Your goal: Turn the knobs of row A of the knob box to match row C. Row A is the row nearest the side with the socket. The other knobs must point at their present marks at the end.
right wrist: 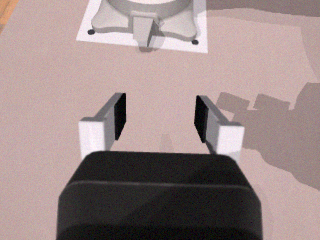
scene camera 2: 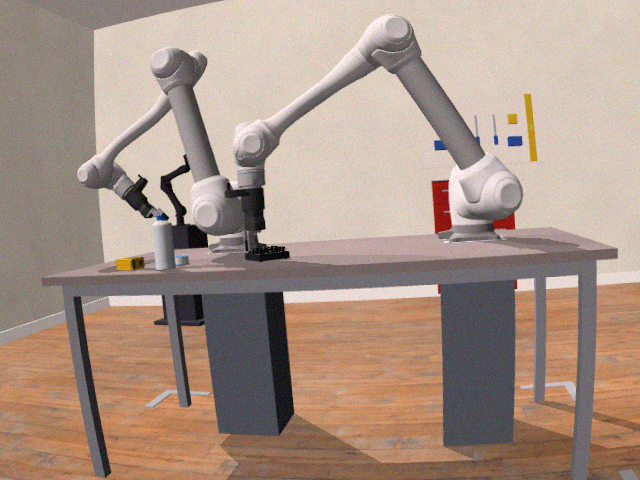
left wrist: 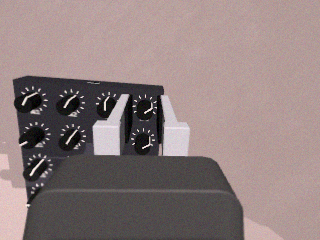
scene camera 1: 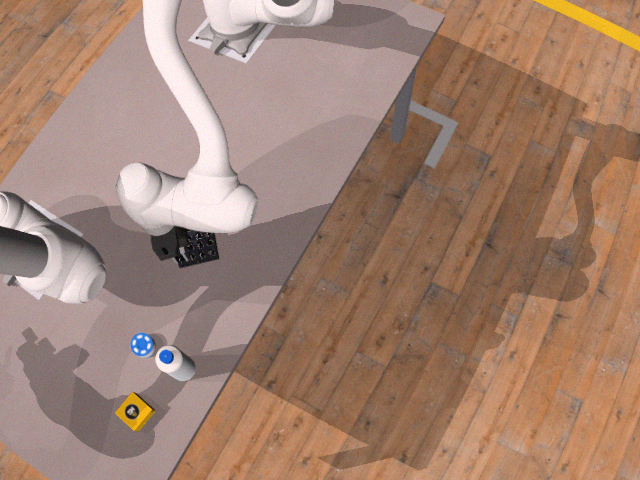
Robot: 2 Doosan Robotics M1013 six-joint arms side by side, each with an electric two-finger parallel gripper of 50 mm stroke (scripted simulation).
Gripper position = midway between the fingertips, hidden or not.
In view: the left gripper (scene camera 2: 250,250), the right gripper (right wrist: 160,108) and a white bottle (scene camera 2: 162,229).
The white bottle also shows in scene camera 1 (scene camera 1: 175,363). The left gripper also shows in the left wrist view (left wrist: 144,109). The right wrist view misses the white bottle: it is out of frame. The left wrist view does not show the white bottle: it is out of frame.
